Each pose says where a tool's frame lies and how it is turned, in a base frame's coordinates. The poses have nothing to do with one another.
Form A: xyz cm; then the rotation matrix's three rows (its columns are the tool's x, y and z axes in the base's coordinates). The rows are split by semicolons.
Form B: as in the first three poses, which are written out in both.
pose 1, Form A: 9.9 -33.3 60.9; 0.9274 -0.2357 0.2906; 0.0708 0.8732 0.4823; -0.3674 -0.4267 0.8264
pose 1, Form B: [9.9 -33.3 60.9 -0.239 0.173 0.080 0.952]
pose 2, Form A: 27.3 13.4 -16.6; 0.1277 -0.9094 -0.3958; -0.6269 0.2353 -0.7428; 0.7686 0.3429 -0.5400
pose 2, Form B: [27.3 13.4 -16.6 0.598 -0.642 0.156 0.454]
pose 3, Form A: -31.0 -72.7 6.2; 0.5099 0.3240 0.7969; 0.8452 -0.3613 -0.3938; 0.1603 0.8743 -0.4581
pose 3, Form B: [-31.0 -72.7 6.2 0.763 0.383 0.314 0.415]
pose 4, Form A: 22.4 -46.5 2.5; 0.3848 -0.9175 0.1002; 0.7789 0.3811 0.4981; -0.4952 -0.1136 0.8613
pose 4, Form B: [22.4 -46.5 2.5 -0.189 0.184 0.523 0.810]
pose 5, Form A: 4.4 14.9 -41.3; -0.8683 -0.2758 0.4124; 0.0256 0.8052 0.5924; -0.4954 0.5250 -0.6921
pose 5, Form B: [4.4 14.9 -41.3 -0.068 0.917 0.305 0.247]
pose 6, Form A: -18.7 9.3 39.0; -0.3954 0.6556 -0.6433; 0.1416 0.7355 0.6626; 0.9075 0.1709 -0.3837
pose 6, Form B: [-18.7 9.3 39.0 -0.251 -0.793 -0.263 0.489]
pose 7, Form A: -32.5 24.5 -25.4; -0.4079 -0.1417 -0.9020; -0.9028 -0.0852 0.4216; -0.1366 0.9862 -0.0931
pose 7, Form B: [-32.5 24.5 -25.4 0.439 -0.595 -0.592 0.322]
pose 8, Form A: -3.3 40.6 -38.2; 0.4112 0.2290 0.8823; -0.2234 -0.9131 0.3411; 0.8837 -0.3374 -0.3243
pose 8, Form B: [-3.3 40.6 -38.2 -0.814 -0.002 -0.543 0.208]
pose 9, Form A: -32.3 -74.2 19.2; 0.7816 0.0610 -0.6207; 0.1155 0.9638 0.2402; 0.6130 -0.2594 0.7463
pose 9, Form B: [-32.3 -74.2 19.2 -0.134 -0.330 0.015 0.934]
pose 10, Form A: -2.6 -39.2 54.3; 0.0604 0.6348 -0.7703; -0.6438 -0.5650 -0.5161; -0.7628 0.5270 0.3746
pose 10, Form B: [-2.6 -39.2 54.3 0.559 -0.004 -0.685 0.466]
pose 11, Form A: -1.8 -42.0 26.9; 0.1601 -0.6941 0.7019; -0.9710 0.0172 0.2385; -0.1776 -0.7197 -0.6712
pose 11, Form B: [-1.8 -42.0 26.9 -0.673 0.618 -0.195 0.356]
